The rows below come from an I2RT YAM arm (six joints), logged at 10 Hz.
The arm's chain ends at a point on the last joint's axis. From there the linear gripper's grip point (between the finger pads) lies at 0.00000 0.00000 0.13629 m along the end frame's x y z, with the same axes.
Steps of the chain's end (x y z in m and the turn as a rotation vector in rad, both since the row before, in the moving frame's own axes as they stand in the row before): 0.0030, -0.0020, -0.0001, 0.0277, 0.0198, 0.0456; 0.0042, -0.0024, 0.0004, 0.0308, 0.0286, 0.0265; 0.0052, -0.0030, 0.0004, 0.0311, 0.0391, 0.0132; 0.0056, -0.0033, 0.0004, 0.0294, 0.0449, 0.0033; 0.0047, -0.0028, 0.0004, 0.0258, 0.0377, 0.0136; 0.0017, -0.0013, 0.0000, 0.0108, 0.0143, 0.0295
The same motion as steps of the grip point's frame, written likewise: 0.0058, -0.0057, -0.0002, 0.0277, 0.0198, 0.0456; 0.0082, -0.0065, 0.0003, 0.0308, 0.0286, 0.0265; 0.0106, -0.0072, 0.0002, 0.0311, 0.0391, 0.0132; 0.0117, -0.0073, 0.0002, 0.0294, 0.0449, 0.0033; 0.0099, -0.0063, 0.0003, 0.0258, 0.0377, 0.0136; 0.0037, -0.0027, 0.0000, 0.0108, 0.0143, 0.0295
